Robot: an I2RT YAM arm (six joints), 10 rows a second.
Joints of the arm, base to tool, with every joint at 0 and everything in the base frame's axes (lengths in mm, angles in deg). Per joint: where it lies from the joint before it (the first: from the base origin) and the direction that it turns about. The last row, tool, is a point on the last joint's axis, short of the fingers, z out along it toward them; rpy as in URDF.
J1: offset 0 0 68 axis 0 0 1
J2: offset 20 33.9 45.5 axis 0 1 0
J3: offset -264 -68.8 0 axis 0 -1 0
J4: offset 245 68.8 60 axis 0 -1 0
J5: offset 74 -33.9 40.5 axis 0 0 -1
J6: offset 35.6 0 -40.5 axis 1 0 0
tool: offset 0 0 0 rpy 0 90 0
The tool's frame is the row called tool.
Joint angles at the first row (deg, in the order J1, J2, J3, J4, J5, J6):
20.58 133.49 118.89 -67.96 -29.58 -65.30
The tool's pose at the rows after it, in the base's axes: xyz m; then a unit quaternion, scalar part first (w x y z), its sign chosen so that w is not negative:
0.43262 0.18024 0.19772 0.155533 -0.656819 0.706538 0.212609
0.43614 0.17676 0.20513 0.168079 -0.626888 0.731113 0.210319
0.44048 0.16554 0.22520 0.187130 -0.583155 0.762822 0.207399
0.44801 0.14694 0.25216 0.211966 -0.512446 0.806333 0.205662
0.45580 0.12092 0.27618 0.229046 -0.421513 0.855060 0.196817
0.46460 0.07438 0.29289 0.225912 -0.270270 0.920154 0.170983
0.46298 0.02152 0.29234 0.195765 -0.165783 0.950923 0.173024
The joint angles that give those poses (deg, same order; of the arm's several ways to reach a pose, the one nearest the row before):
20.47 133.45 118.89 -67.46 -29.58 -63.24
19.92 132.62 118.98 -65.78 -29.56 -58.50
18.46 130.93 120.38 -65.43 -29.56 -52.62
16.03 129.47 123.55 -65.49 -29.43 -43.92
12.84 128.55 127.09 -66.09 -27.79 -34.02
7.40 128.49 130.87 -68.20 -23.05 -20.34
0.95 128.51 131.41 -72.49 -22.87 -14.66

